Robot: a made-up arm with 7 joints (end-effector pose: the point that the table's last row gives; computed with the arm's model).
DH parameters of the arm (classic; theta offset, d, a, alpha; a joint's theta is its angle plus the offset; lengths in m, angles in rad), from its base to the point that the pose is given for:
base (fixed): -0.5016 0 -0.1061 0
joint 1: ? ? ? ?
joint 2: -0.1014 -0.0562 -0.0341 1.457
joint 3: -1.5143 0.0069 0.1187 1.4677
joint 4: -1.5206 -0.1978 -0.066 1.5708
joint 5: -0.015 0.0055 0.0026 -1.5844
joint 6: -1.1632 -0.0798 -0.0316 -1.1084
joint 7: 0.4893 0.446 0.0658 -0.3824
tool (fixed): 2.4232 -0.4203 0 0
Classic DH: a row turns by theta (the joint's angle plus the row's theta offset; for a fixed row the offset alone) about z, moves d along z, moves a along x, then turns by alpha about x.
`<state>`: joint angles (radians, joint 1 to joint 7).
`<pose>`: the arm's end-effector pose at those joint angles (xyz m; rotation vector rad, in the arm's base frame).
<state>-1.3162 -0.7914 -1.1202 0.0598 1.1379 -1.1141 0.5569</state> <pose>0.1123 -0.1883 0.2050 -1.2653 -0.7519 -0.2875</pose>
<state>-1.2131 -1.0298 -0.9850 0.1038 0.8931 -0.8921 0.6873</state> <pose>0.1073 -0.1344 0.1837 -0.8024 -0.6550 -0.2440</pose>
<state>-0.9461 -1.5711 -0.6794 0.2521 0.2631 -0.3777 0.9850</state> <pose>0.1415 -0.0802 0.1300 0.2440 -0.5701 0.6461</pose>
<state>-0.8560 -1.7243 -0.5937 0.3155 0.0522 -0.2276 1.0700</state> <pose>0.1895 -0.0560 0.1002 0.5077 -0.5995 1.0716</pose>
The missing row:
joint 1: -1.0244 0.278 -0.16 1.7399
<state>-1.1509 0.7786 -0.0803 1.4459 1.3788 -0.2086 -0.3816</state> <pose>-0.0111 0.0763 0.4209 -1.2925 2.2339 -0.3565</pose>
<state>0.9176 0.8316 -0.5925 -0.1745 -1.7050 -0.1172 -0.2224</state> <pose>-0.0264 0.2347 0.3916 0.1065 1.0538 0.9359</pose>
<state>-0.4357 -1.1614 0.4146 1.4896 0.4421 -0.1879 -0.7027</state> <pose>-0.0386 0.1611 0.2179 0.2356 1.4461 0.0735</pose>
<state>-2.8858 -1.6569 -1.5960 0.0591 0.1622 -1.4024 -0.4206</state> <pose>-0.1623 -0.2462 0.4494 -1.0800 -2.5733 -0.5951</pose>
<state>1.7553 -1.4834 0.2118 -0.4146 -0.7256 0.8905 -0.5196</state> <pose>-0.2745 0.1314 0.1641 0.1202 2.1750 1.8108</pose>
